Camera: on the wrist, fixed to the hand. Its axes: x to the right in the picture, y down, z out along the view.
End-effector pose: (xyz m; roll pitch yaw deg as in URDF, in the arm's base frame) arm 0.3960 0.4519 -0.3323 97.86 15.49 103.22
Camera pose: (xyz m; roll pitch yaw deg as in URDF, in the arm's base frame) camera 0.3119 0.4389 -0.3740 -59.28 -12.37 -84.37
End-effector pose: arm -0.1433 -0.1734 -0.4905 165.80 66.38 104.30
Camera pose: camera -0.2250 -0.1263 -0.4808 -112.62 -71.33 -93.29
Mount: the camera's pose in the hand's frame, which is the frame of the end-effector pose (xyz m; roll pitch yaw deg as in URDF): 0.0175 -0.0497 -0.0788 36.99 6.93 -176.00
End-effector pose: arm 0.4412 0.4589 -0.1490 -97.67 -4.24 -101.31
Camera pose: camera 0.3686 0.4601 -0.0881 134.62 -0.65 85.03
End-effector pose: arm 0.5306 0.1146 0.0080 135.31 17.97 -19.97
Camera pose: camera 0.5833 0.1920 0.0226 -95.90 -19.92 151.83
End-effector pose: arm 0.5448 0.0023 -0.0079 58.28 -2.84 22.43
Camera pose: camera 0.5492 0.0484 -0.0906 -21.96 9.86 -161.42
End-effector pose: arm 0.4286 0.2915 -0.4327 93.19 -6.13 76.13
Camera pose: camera 0.3549 0.3326 -0.4758 -57.44 9.66 -111.11
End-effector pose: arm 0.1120 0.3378 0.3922 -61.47 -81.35 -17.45
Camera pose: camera 0.0809 0.2501 0.4104 140.05 78.11 -155.01
